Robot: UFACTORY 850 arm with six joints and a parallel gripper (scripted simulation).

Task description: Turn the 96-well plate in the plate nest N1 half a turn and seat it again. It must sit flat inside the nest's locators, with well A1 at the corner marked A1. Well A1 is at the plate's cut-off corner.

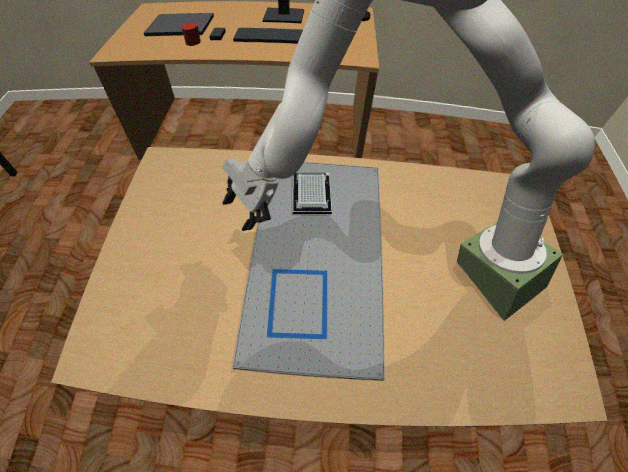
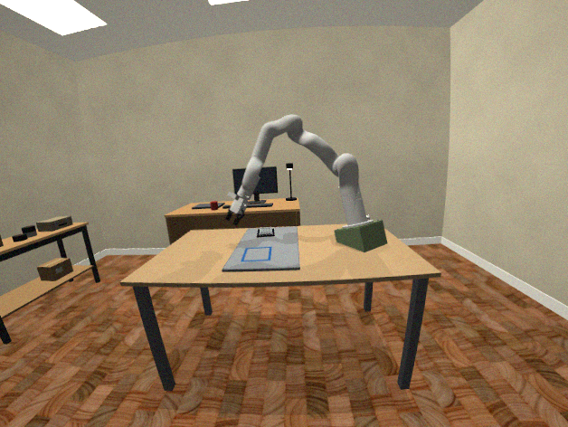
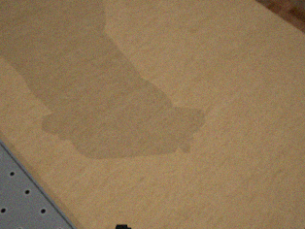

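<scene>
Now: the 96-well plate 150 mm behind my hand, 220 mm to the right of it and 130 mm below it. Also, from my hand: plate nest (150 mm behind, 220 mm to the right, 140 mm below).
</scene>
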